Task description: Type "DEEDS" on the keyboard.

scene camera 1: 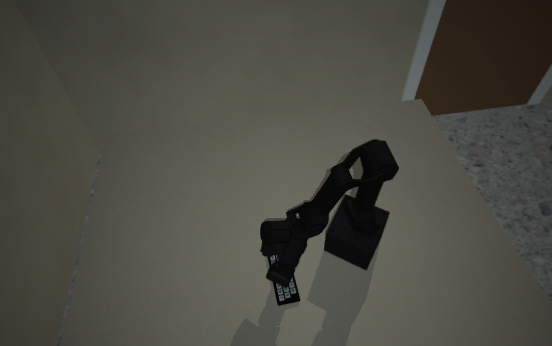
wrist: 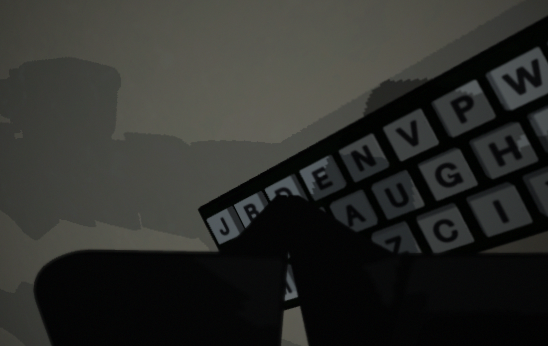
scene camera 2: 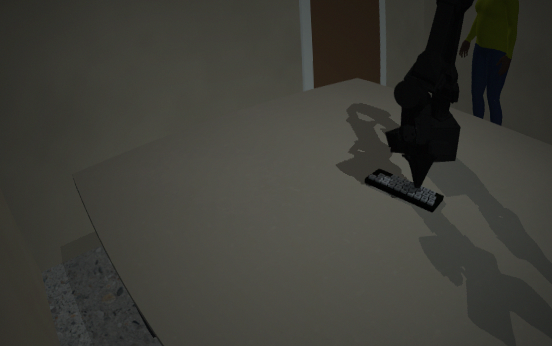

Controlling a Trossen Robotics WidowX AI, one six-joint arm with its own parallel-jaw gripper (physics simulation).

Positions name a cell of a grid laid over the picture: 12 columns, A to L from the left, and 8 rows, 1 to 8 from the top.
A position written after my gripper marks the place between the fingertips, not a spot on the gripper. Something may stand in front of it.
In view: my gripper (scene camera 2: J5) and a key (wrist: J4).
My gripper shows as well in scene camera 1 (scene camera 1: G7) and in the wrist view (wrist: G5).
